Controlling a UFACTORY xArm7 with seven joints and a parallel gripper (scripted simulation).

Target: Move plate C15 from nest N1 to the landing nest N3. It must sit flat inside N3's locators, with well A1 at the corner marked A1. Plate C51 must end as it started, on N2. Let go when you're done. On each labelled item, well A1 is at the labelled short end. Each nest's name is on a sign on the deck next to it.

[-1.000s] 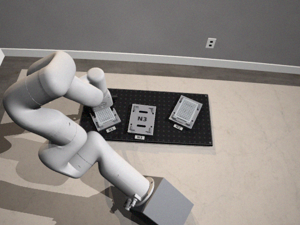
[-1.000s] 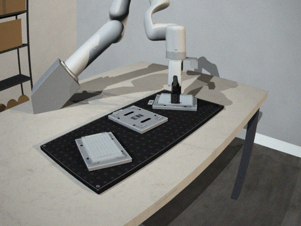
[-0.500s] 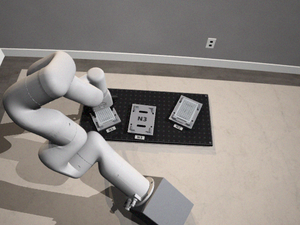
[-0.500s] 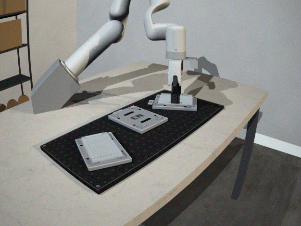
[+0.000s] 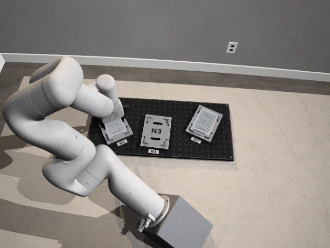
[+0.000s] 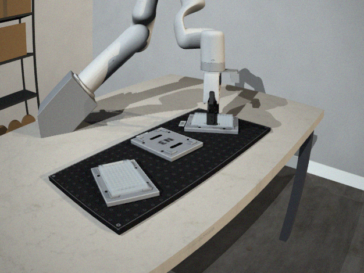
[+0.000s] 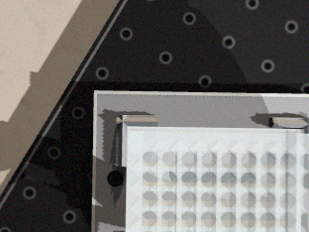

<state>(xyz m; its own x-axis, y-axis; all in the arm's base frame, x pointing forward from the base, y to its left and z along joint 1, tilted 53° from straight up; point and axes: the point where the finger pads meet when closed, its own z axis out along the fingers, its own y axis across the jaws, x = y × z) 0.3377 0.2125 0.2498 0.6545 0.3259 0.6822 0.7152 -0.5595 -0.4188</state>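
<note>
Now: the nest N1 20 mm below my hand. Also, from my hand: nest N2: 160 mm ahead, 380 mm to the right, 20 mm below; nest: 40 mm ahead, 190 mm to the right, 20 mm below.
</note>
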